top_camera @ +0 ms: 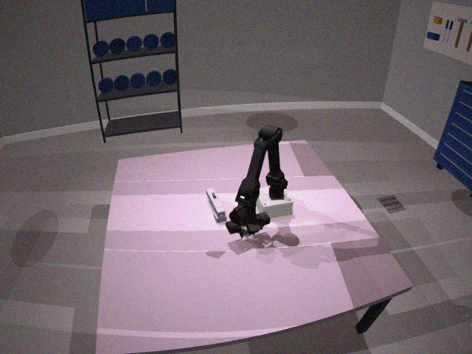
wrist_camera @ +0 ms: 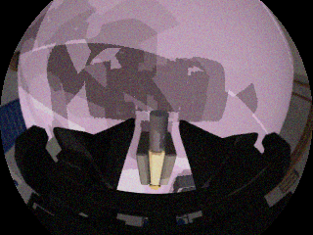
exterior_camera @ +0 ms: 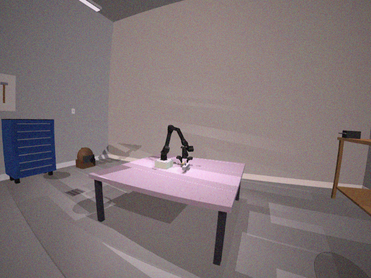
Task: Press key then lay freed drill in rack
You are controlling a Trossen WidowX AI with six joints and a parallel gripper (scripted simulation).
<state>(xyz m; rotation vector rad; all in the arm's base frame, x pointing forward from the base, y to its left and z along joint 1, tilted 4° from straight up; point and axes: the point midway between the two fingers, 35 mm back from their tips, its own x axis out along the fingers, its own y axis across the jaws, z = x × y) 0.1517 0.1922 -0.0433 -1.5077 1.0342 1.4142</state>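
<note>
My gripper tip is 1 cm short of the drill, 4 cm to the left of it and 3 cm below it. Round my gripper tip: key: 15 cm ahead, 20 cm to the right, 4 cm above; then grey rack: 2 cm ahead, 5 cm to the right, 1 cm above.
</note>
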